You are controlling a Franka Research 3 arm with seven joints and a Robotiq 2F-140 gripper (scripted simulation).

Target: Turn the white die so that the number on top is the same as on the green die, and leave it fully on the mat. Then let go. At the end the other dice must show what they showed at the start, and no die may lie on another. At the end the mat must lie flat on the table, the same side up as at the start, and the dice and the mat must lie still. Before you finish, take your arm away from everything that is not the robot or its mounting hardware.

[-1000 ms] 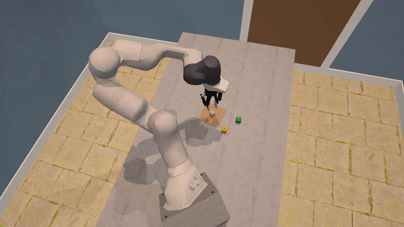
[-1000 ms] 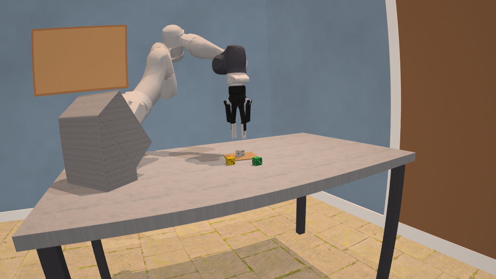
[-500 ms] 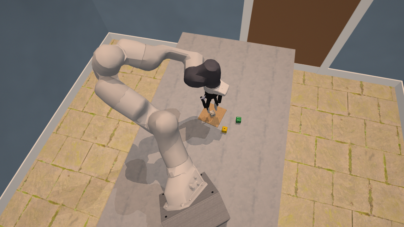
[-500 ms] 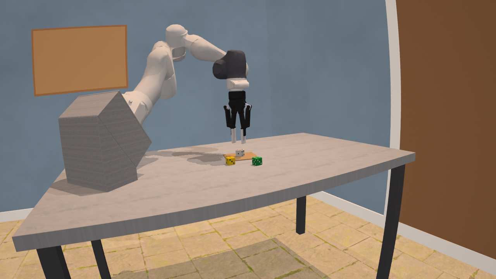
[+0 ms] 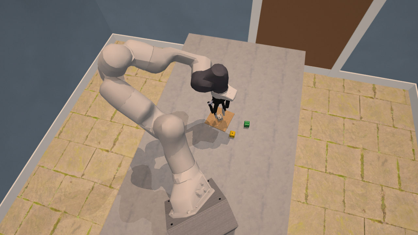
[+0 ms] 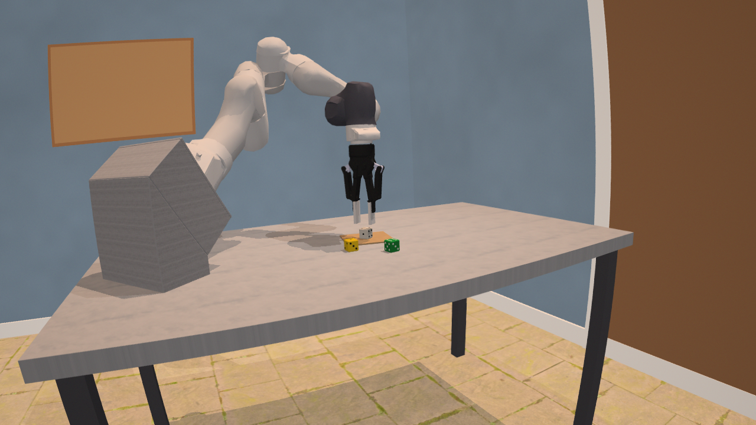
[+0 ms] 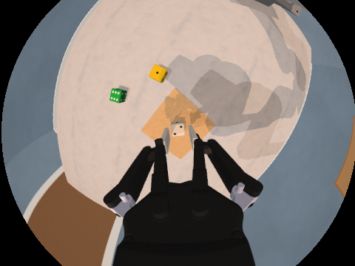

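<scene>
Right now my hand is 60 mm above the white die. Also, from my hand: mat 80 mm below; then yellow die 110 mm to the right, 70 mm behind, 60 mm below; then green die 170 mm to the right, 60 mm below, 30 mm ahead.
</scene>
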